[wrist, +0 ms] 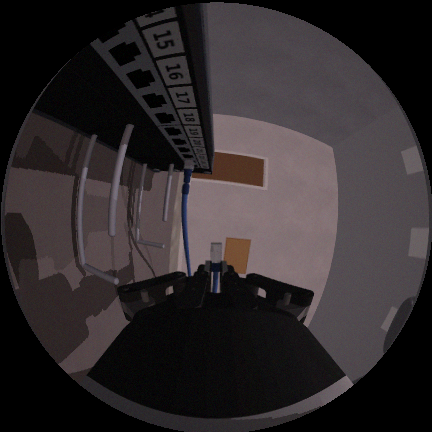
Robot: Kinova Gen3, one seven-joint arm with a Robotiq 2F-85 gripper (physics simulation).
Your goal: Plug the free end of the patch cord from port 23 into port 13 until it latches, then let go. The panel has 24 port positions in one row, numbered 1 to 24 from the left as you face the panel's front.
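Places are measured from the arm's base along level axes (x left, y back, z up), in metres.
Where they show: gripper, fingertip midpoint: (pixel 215 268).
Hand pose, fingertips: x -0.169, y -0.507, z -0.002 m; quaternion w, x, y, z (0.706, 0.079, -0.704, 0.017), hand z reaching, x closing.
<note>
Things, the pixels of their top centre, and the offset from my fingertips. "spot": a spot on its surface instead.
- panel, surface spot: (pixel 197 50) spot: dx +0.150, dy -0.104, dz -0.021 m
- blue patch cord, surface spot: (pixel 185 220) spot: dx +0.008, dy -0.049, dz -0.038 m
- cord's free plug, top centre: (pixel 218 254) dx +0.011, dy -0.018, dz +0.001 m
The panel (pixel 197 50) runs from the top left toward the middle of the view, seen steeply from one end of its front. Labels 15 to 19 read clearly beside their open ports; part of one more label shows at the top edge. Port 13 does not show. The blue patch cord (pixel 185 220) leaves a plug at the panel's far end and runs down behind my gripper. My gripper (pixel 215 268) is shut on the cord's free plug (pixel 216 251), whose clear tip points up the view. The plug is apart from the panel, to the right of and below its far end.
Grey bars (pixel 118 180) (pixel 81 215) (pixel 168 195) stick out below the port row on the left, some with bent ends. A brown framed board (pixel 240 169) and an orange rectangle (pixel 237 254) are on the pale wall beyond the gripper.
</note>
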